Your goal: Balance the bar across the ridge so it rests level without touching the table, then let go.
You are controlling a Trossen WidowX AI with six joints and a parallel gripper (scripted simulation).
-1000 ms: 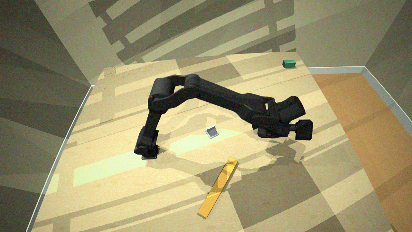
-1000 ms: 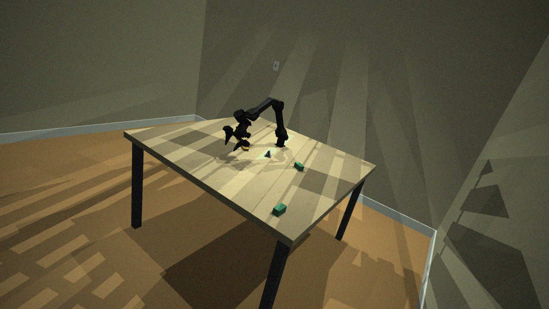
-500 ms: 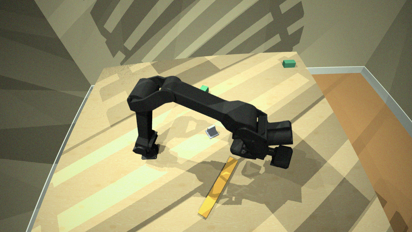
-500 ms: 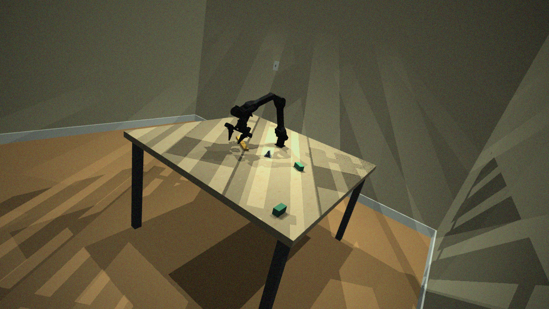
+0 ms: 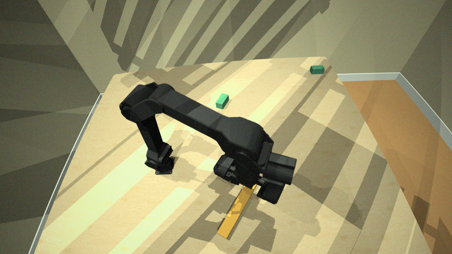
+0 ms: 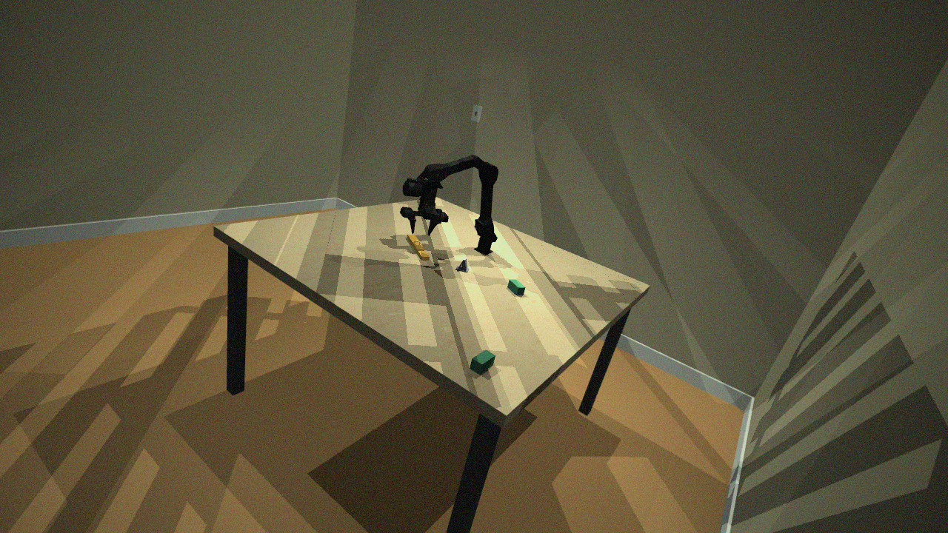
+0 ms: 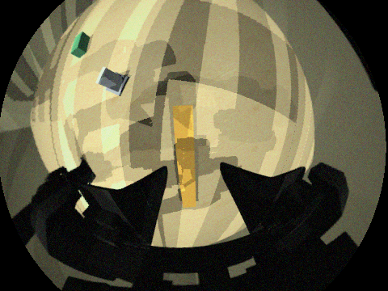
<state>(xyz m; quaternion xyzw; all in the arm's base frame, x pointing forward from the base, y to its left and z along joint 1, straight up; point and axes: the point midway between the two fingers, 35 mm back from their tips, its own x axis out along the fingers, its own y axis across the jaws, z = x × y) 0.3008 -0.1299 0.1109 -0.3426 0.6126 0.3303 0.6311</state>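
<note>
Right now the orange bar is 3 cm behind my gripper tip, 2 cm to the right of it and 7 cm below it.
</note>
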